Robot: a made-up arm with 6 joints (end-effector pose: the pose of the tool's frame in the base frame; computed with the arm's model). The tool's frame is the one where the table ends. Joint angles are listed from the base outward.
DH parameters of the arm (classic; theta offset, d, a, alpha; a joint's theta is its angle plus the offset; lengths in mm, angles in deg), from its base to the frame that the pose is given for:
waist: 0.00 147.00 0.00 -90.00
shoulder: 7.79 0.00 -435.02 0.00
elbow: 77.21 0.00 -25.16 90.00
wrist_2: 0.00 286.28 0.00 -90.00
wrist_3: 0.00 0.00 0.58 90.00
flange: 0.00 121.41 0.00 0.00
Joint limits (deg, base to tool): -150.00..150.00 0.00..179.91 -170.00..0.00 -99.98..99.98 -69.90..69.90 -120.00..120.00
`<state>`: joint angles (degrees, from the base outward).
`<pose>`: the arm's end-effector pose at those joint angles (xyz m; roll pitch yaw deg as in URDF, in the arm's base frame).
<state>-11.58 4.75 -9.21 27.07 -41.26 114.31</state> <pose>-0.0735 -0.0219 0.3983 24.36 -39.52 108.04</pose>
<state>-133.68 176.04 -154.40 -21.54 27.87 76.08</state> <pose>-0.5697 -0.5661 -0.0216 140.60 29.92 -25.78</pose>
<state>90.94 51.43 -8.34 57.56 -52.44 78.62</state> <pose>0.0791 0.1099 0.3585 92.75 -30.26 137.52</pose>
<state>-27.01 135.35 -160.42 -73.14 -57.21 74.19</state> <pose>0.6017 -0.1974 0.6319 -46.04 45.99 -15.57</pose>
